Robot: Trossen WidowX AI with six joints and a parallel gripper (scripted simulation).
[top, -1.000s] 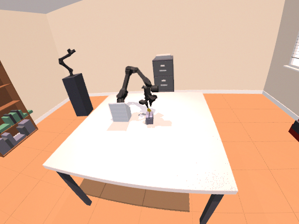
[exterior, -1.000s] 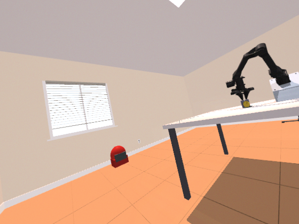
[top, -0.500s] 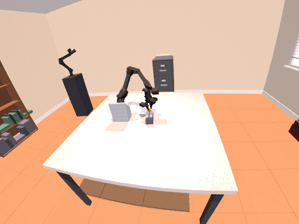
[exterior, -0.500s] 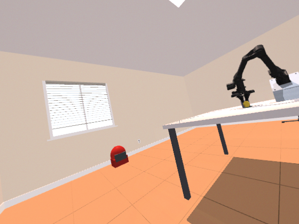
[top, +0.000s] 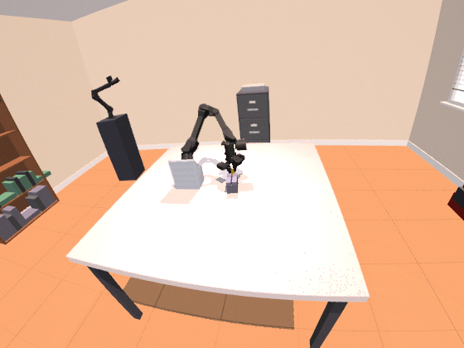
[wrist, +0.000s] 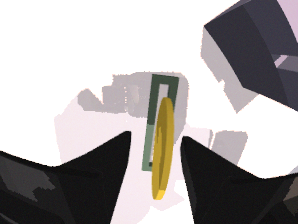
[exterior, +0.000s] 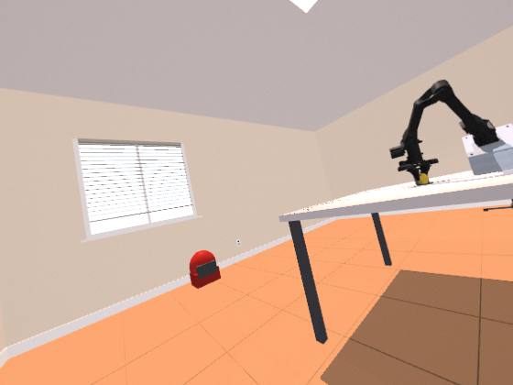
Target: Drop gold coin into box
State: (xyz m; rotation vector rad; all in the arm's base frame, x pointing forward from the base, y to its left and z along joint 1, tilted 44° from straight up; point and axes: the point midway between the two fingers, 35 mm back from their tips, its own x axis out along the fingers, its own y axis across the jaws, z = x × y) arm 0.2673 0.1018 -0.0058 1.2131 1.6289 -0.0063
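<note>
The gold coin is right at my gripper tip.
</note>
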